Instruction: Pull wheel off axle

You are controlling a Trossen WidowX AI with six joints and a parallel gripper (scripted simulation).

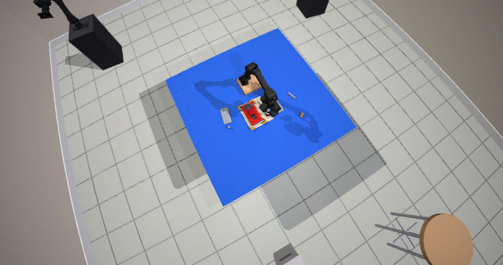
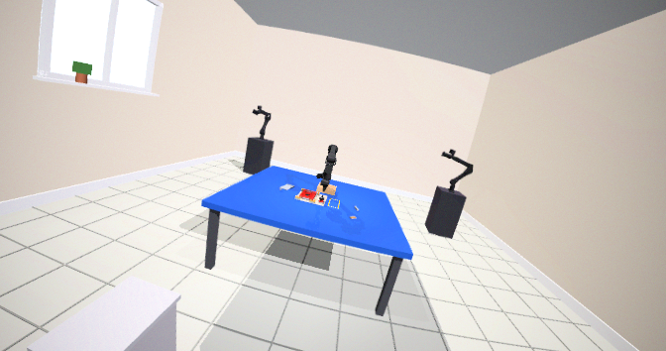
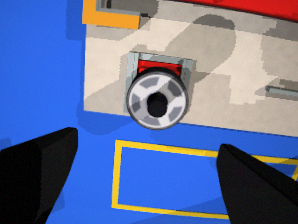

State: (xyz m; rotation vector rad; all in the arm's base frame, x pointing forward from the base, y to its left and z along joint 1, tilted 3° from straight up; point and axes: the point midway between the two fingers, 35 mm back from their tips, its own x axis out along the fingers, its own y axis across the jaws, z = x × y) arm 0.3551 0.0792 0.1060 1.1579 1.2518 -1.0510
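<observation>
Right now my gripper tip is 6 cm above the wheel. From my gripper tip the other things lie so: brown piece: 11 cm ahead, 27 cm to the left, 10 cm below.
</observation>
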